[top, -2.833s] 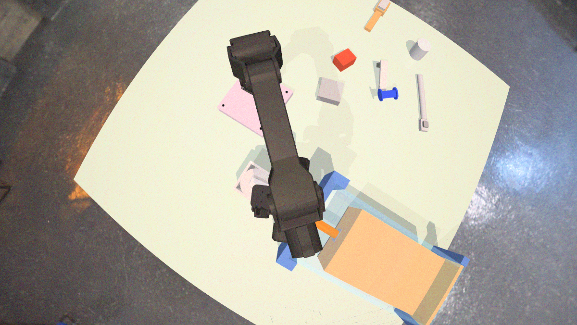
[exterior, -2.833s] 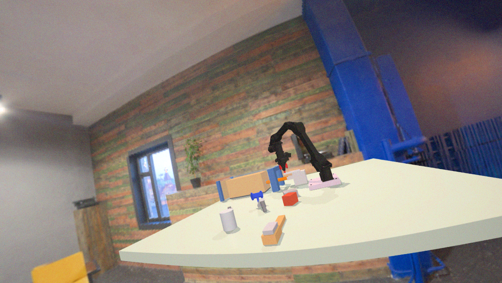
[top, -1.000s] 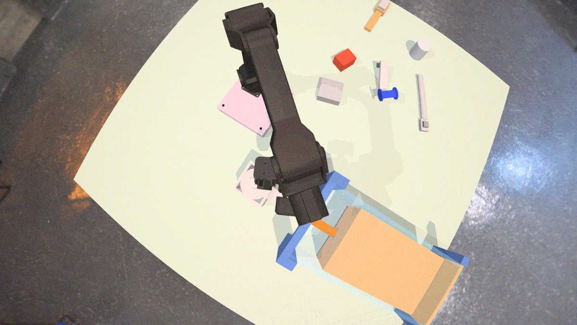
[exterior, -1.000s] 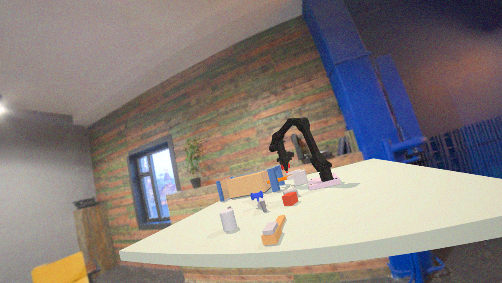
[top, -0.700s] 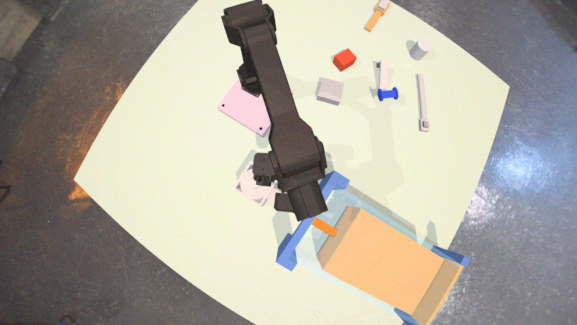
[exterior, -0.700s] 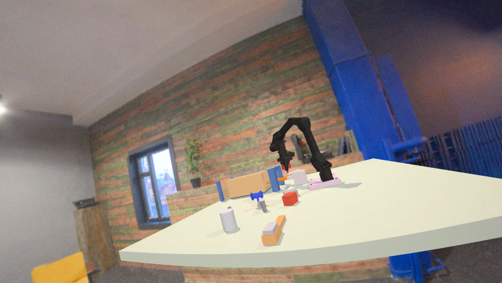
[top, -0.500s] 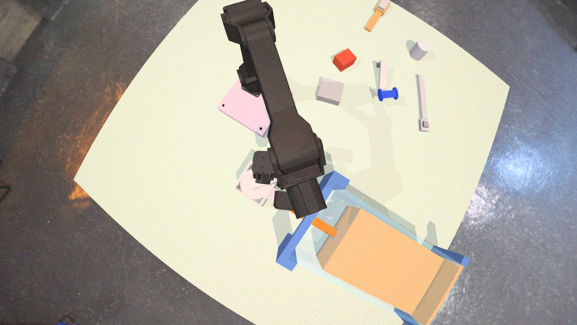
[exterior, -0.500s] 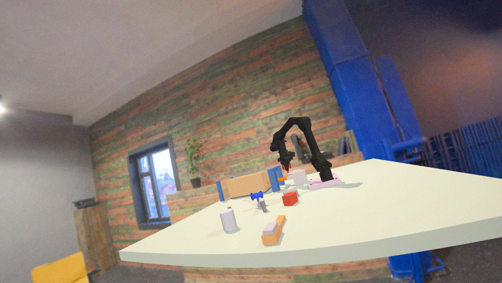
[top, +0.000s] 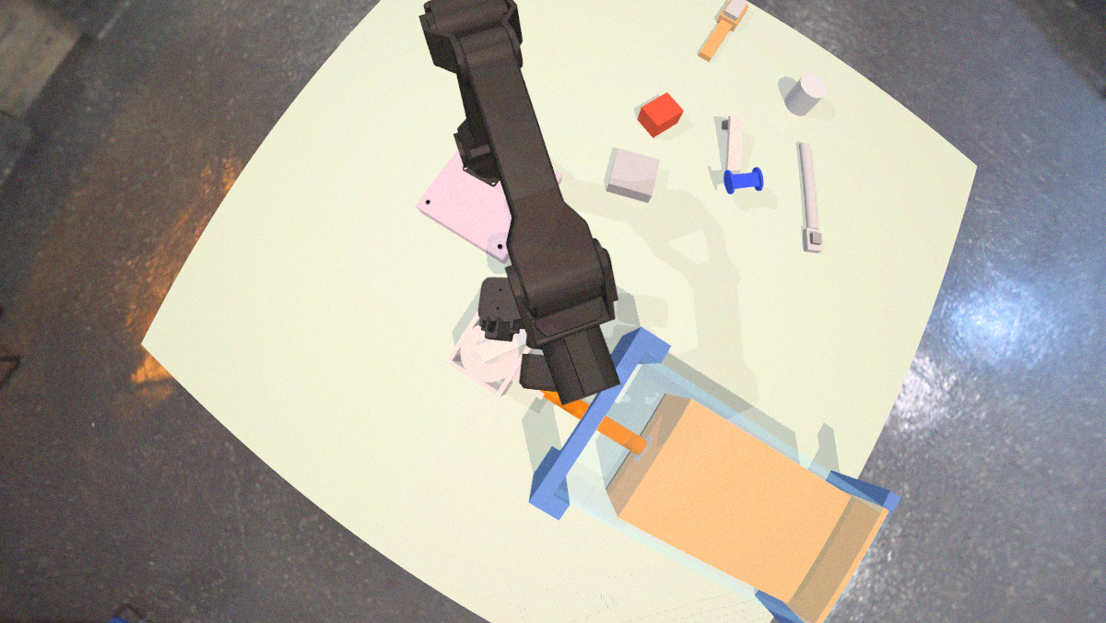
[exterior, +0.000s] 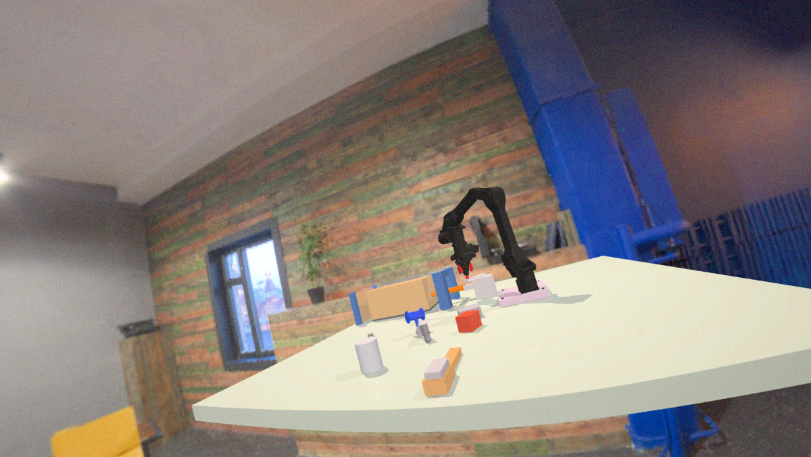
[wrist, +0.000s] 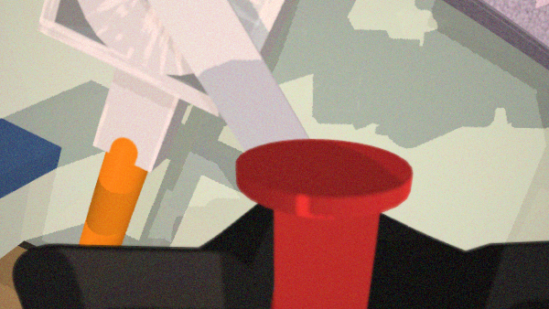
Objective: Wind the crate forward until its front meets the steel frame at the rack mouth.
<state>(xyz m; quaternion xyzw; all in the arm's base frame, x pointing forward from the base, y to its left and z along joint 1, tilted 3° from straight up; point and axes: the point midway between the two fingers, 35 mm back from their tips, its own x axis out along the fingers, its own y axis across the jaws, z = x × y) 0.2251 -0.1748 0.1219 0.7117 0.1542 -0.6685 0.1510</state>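
Right now the grey winch is 90 mm to the right of my gripper tip, 80 mm below it and 70 mm behind it. Round my gripper tip: grey block: 280 mm to the left, 100 mm below, 20 mm behind; then crank handle with red knob: 30 mm to the right, 20 mm behind, 10 mm below; then blue steel frame: 100 mm ahead, 90 mm to the right, 10 mm below.
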